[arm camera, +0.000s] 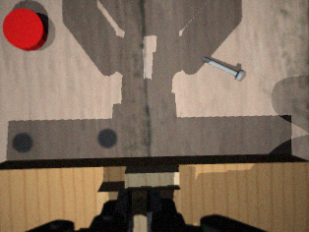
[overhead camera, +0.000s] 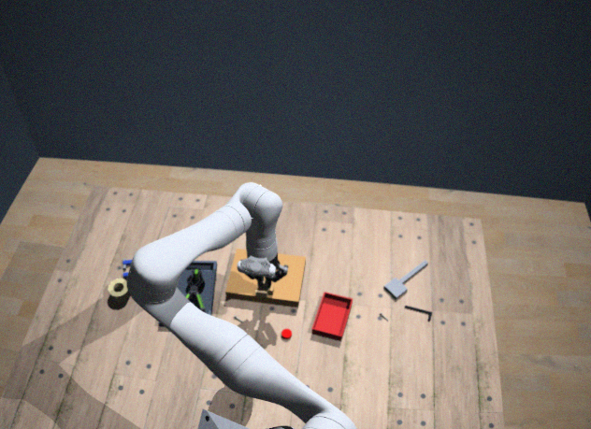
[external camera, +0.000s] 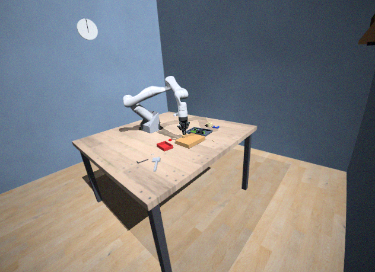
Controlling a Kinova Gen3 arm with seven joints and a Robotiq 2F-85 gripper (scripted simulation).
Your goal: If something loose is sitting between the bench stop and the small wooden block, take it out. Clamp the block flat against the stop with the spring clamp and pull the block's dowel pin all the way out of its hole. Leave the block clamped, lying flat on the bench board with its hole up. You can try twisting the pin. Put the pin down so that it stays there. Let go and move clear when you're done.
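Right now my hand is 2 cm above the dowel pin. The rest, counted from my hand: bench board: 5 cm below, 5 cm ahead, 1 cm to the left; wooden block: 3 cm below; red disc: 11 cm behind, 8 cm to the right, 7 cm below.
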